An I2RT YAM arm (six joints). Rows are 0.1 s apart.
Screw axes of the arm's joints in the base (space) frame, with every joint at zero. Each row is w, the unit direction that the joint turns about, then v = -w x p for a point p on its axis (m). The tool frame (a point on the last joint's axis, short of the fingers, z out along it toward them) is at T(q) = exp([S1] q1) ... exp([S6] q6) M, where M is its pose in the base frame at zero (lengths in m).
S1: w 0 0 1 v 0.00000 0.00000 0.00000
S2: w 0 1 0 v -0.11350 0.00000 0.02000
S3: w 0 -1 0 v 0.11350 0.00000 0.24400
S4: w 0 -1 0 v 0.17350 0.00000 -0.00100
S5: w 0 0 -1 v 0.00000 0.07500 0.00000
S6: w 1 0 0 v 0.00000 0.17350 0.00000
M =
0 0 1 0.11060
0 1 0 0.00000
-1 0 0 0.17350
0 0 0 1
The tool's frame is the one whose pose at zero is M.
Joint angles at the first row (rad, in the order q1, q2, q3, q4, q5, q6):
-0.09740 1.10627 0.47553 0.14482 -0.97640 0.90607
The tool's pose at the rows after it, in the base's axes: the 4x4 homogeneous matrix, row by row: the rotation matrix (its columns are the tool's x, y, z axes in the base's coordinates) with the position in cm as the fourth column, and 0 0 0 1 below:
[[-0.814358 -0.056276 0.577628 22.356], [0.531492 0.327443 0.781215 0.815], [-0.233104 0.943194 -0.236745 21.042], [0 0 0 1]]
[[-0.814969 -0.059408 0.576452 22.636], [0.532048 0.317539 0.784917 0.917], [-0.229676 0.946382 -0.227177 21.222], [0 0 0 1]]
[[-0.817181 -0.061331 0.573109 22.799], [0.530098 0.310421 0.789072 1.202], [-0.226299 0.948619 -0.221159 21.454], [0 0 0 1]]
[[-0.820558 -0.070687 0.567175 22.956], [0.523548 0.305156 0.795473 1.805], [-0.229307 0.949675 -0.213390 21.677], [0 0 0 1]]
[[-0.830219 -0.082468 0.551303 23.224], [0.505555 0.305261 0.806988 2.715], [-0.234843 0.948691 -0.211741 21.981], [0 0 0 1]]
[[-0.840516 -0.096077 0.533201 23.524], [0.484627 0.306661 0.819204 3.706], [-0.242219 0.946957 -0.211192 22.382], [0 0 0 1]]
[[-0.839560 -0.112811 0.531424 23.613], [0.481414 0.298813 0.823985 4.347], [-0.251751 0.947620 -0.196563 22.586], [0 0 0 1]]
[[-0.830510 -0.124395 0.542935 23.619], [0.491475 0.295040 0.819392 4.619], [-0.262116 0.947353 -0.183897 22.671], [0 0 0 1]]
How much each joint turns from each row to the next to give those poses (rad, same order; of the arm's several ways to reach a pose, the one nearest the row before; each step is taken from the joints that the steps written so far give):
0.00085 0.01788 -0.00381 0.06510 -0.00858 0.04639
0.00560 0.01098 0.00667 0.02243 -0.00139 0.01986
0.01369 0.00307 0.00616 0.01249 0.00555 0.01875
0.02825 0.00307 0.00284 0.02465 0.01537 0.02169
0.04158 0.00900 0.01349 0.00952 0.01949 0.01027
0.04393 0.01077 0.01965 0.00247 0.01999 0.00595
0.02849 0.00399 -0.00156 0.03981 0.01885 0.02290
0.01333 -0.00039 -0.00758 0.03705 0.02135 0.01795

